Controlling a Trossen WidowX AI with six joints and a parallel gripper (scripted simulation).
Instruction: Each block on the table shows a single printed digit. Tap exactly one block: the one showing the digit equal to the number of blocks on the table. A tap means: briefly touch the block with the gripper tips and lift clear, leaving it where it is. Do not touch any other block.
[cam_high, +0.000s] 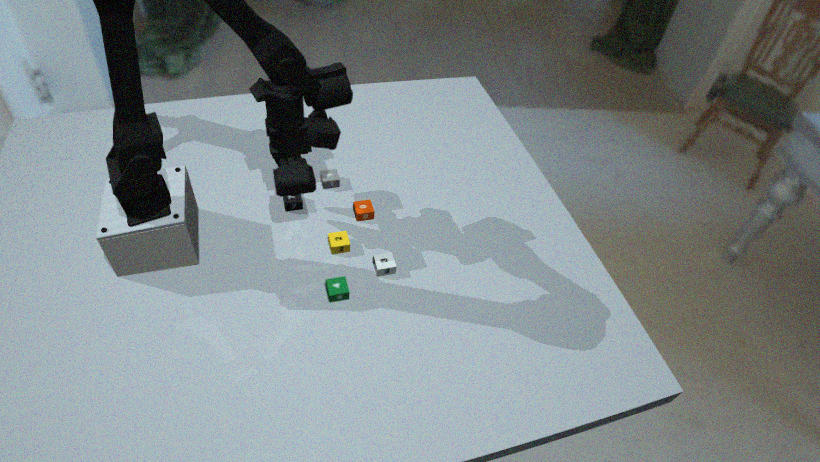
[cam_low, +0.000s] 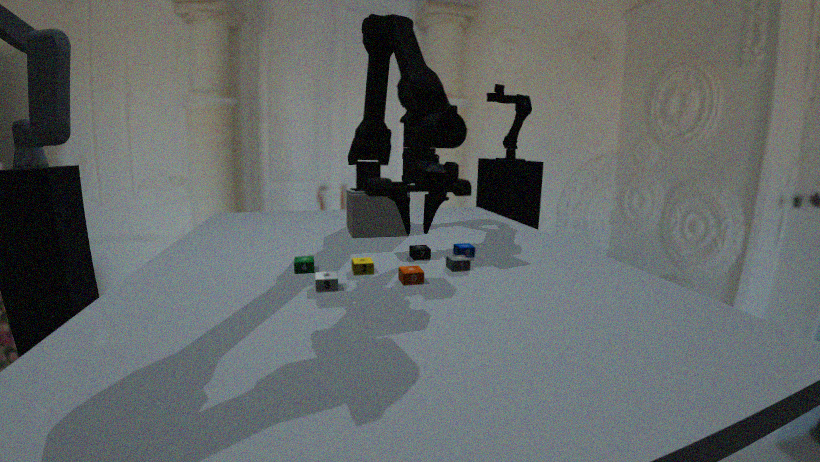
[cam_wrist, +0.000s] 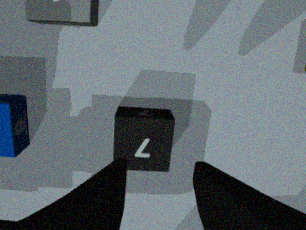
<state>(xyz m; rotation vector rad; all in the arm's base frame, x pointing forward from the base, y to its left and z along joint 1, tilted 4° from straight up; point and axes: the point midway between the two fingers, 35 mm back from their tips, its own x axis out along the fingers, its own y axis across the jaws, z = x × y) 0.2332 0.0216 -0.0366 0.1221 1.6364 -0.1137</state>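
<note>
Now: gripper tip 10 mm to the right of the black block and 40 mm above it. The rest, counted from my gripper tip: yellow block: 50 mm ahead, 120 mm to the right, 40 mm below; grey block: 80 mm ahead, 40 mm to the left, 40 mm below; blue block: 20 mm ahead, 90 mm to the left, 40 mm below.
</note>
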